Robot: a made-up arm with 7 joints.
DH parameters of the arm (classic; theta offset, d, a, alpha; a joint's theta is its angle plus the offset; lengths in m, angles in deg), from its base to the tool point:
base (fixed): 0 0.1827 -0.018 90
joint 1: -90 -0.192 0.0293 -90
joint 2: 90 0.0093 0.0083 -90
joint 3: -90 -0.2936 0.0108 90
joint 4: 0 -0.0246 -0.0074 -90
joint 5: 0 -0.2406 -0.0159 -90
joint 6: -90 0.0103 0.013 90
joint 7: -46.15 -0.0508 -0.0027 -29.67
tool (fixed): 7.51 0.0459 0 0
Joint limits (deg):
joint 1: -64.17..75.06
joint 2: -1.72..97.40
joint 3: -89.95..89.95
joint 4: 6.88..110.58
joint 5: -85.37..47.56
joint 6: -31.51..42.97
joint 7: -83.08..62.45
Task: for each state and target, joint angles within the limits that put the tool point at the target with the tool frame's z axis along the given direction. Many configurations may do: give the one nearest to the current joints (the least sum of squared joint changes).
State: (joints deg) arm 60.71 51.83 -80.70 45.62 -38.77 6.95 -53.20
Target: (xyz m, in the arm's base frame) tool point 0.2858 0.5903 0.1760 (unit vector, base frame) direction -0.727 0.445 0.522
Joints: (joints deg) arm 74.98 67.54 -76.65 32.73 -39.60 -6.90 -53.17
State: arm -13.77 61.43 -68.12 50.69 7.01 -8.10 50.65
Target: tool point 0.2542 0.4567 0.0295 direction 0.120 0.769 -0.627
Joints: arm 10.53 71.02 -29.96 95.94 47.56 -6.75 43.79
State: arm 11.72 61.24 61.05 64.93 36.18 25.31 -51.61
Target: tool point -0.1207 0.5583 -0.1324 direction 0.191 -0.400 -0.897
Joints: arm -17.52 31.43 84.37 48.50 31.60 -17.05 -45.58
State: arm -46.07 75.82 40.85 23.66 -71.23 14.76 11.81
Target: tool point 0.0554 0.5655 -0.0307 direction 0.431 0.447 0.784
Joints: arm -49.09 64.54 14.69 68.03 -59.76 -11.03 21.18
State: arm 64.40 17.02 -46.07 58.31 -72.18 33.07 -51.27
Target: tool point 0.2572 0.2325 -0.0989 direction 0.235 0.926 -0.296
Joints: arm 18.27 31.88 -49.73 91.95 -46.15 -2.76 -70.66
